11 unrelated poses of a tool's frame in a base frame.
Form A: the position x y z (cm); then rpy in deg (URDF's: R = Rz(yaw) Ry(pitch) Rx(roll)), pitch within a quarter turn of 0, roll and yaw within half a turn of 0.
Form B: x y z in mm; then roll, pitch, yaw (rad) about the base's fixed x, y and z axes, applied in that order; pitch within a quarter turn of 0, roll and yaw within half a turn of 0. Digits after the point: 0 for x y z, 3 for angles.
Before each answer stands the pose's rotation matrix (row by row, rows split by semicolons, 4 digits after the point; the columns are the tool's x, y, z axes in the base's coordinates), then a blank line. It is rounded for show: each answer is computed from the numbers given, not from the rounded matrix.
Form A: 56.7 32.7 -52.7 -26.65 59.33 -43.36
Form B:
0.3709 0.3331 0.8669; -0.3502 0.9147 -0.2017; -0.8601 -0.2288 0.4559

567 327 -527 -0.465 1.036 -0.757
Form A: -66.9 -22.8 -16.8 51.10 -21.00 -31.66
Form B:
0.7946 0.0922 -0.6000; -0.4900 0.6809 -0.5443; 0.3584 0.7266 0.5863

-669 -228 -168 0.892 -0.367 -0.553
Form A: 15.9 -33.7 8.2 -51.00 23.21 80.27
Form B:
0.1553 -0.6720 -0.7241; 0.9058 -0.1955 0.3758; -0.3941 -0.7142 0.5784

159 -337 82 -0.890 0.405 1.401
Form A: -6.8 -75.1 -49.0 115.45 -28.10 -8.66
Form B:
0.8721 -0.4852 0.0641; -0.1328 -0.3608 -0.9231; 0.4710 0.7965 -0.3791

-68 -751 -490 2.015 -0.490 -0.151
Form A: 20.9 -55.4 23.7 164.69 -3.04 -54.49
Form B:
0.5800 -0.7933 -0.1852; -0.8129 -0.5488 -0.1950; 0.0530 0.2637 -0.9632

209 -554 237 2.874 -0.053 -0.951
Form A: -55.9 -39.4 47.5 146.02 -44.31 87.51
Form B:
0.0311 0.8115 0.5835; 0.7149 -0.4261 0.5544; 0.6985 0.3999 -0.5934

-559 -394 475 2.549 -0.773 1.527
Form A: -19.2 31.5 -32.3 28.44 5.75 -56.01
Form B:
0.5562 0.7557 -0.3456; -0.8250 0.4520 -0.3393; -0.1002 0.4738 0.8749

-192 315 -323 0.496 0.100 -0.978
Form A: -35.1 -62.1 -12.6 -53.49 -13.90 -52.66
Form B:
0.5888 0.5901 0.5523; -0.7718 0.2074 0.6011; 0.2402 -0.7802 0.5775

-351 -621 -126 -0.934 -0.243 -0.919
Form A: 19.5 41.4 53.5 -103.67 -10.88 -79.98
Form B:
0.1709 -0.2008 0.9646; -0.9670 -0.2217 0.1251; 0.1888 -0.9542 -0.2321

195 414 535 -1.809 -0.190 -1.396
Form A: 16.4 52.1 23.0 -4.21 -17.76 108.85
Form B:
-0.3077 -0.9510 0.0288; 0.9013 -0.3010 -0.3116; 0.3050 -0.0699 0.9498

164 521 230 -0.073 -0.310 1.900
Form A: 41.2 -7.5 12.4 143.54 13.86 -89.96
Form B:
0.0007 -0.8042 -0.5944; -0.9709 -0.1429 0.1922; -0.2396 0.5770 -0.7809

412 -75 124 2.505 0.242 -1.570
